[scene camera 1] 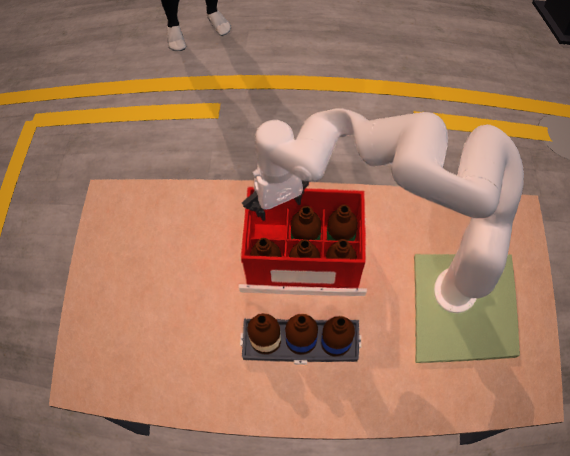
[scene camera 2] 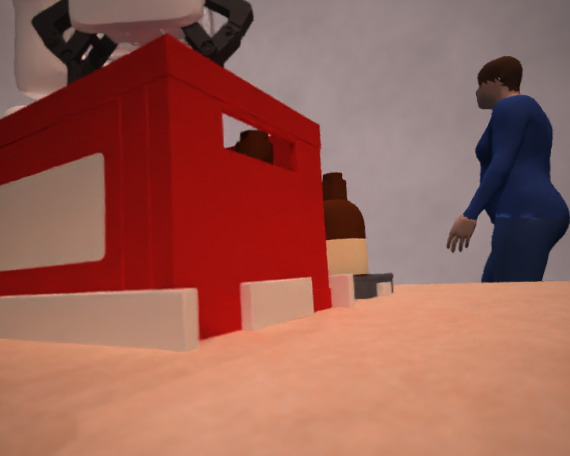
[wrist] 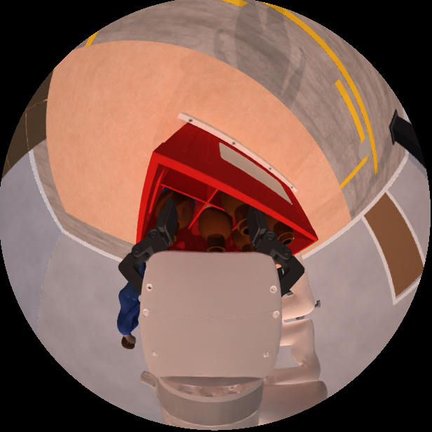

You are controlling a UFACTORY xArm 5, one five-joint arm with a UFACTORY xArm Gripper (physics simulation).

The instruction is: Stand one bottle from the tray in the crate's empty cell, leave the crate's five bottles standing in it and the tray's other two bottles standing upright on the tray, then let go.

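Observation:
The red crate holds five upright brown bottles: three in the front row, and the back-middle bottle and back-right bottle. Its back-left cell is empty. My gripper is open and empty, tilted over the back-left part of the crate near rim height. In scene camera 2 its fingertips are hidden behind the rim. The dark tray holds three upright bottles: a cream-labelled one at left, and blue-labelled ones in the middle and at right.
A pale strip lies along the crate's front, between crate and tray. The arm's base stands on a green mat at the right. The arm reaches over behind the crate. A person in blue stands beyond the table.

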